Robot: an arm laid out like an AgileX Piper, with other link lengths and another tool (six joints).
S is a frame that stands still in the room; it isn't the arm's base.
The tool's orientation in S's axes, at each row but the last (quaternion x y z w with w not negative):
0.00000, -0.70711, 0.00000, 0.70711
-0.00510, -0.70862, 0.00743, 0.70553
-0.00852, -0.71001, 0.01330, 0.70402
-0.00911, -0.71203, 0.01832, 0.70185
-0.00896, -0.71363, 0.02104, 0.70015
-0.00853, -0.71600, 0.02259, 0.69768
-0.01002, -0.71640, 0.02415, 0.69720
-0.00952, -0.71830, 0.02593, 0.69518
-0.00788, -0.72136, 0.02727, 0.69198
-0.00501, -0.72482, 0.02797, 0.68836
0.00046, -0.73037, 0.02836, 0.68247
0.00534, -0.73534, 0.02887, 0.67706
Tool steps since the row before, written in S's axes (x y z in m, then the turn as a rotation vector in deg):
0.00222, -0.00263, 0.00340, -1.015, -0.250, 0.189
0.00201, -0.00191, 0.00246, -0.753, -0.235, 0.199
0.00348, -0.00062, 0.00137, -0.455, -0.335, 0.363
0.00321, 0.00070, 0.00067, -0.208, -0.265, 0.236
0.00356, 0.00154, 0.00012, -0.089, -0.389, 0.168
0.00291, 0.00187, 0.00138, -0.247, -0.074, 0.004
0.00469, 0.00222, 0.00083, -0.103, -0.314, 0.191
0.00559, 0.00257, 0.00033, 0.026, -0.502, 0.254
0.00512, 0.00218, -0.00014, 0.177, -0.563, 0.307
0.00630, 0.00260, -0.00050, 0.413, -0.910, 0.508
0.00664, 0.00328, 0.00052, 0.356, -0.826, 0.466
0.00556, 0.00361, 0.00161, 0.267, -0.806, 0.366
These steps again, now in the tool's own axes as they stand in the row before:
0.00340, -0.00263, -0.00222, 0.189, -0.250, 1.015
0.00242, -0.00196, -0.00201, 0.198, -0.236, 0.753
0.00132, -0.00069, -0.00349, 0.356, -0.343, 0.454
0.00065, 0.00063, -0.00323, 0.229, -0.271, 0.208
0.00012, 0.00147, -0.00359, 0.153, -0.394, 0.093
0.00138, 0.00175, -0.00298, 0.007, -0.069, 0.248
0.00081, 0.00209, -0.00476, 0.178, -0.321, 0.104
0.00027, 0.00242, -0.00566, 0.228, -0.515, -0.022
-0.00025, 0.00205, -0.00517, 0.271, -0.582, -0.173
-0.00071, 0.00242, -0.00635, 0.444, -0.946, -0.407
0.00019, 0.00299, -0.00679, 0.409, -0.858, -0.351
0.00125, 0.00329, -0.00585, 0.317, -0.830, -0.256

